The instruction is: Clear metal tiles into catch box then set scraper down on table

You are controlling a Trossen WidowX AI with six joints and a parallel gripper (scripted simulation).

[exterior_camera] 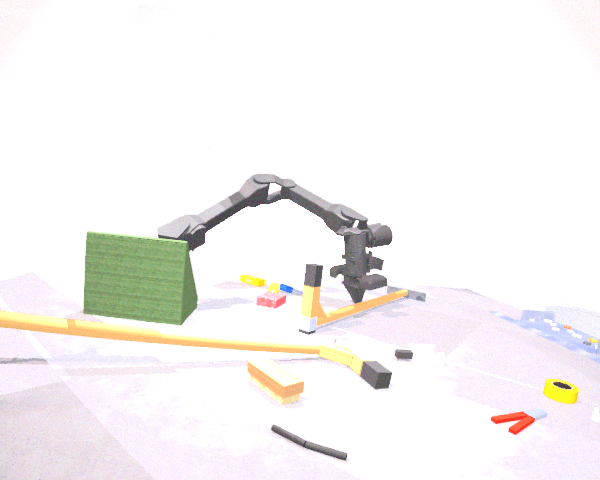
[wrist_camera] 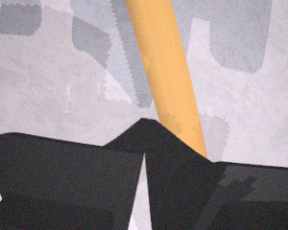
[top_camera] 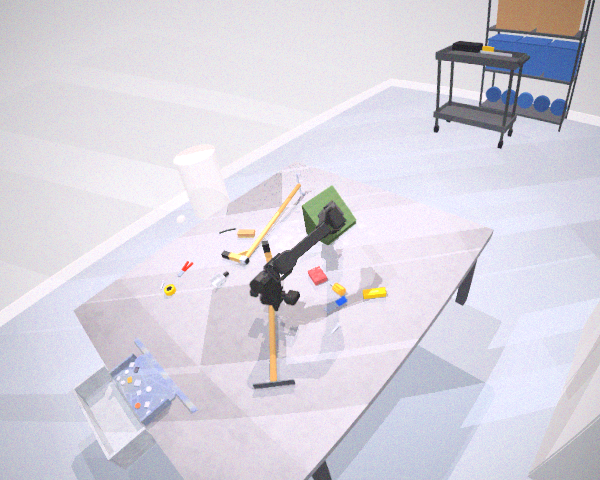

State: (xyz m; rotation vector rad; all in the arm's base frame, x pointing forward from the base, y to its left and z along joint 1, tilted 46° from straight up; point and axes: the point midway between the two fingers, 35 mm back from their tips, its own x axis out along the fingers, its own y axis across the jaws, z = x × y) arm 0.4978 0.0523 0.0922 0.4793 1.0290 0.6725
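My gripper tip is 30 mm short of the long scraper and 50 mm below it. From my gripper tip the other things lie so: blue piece 150 mm behind, 180 mm to the left; red block 230 mm behind, 30 mm to the left; yellow tape roll 180 mm ahead, 500 mm to the right.
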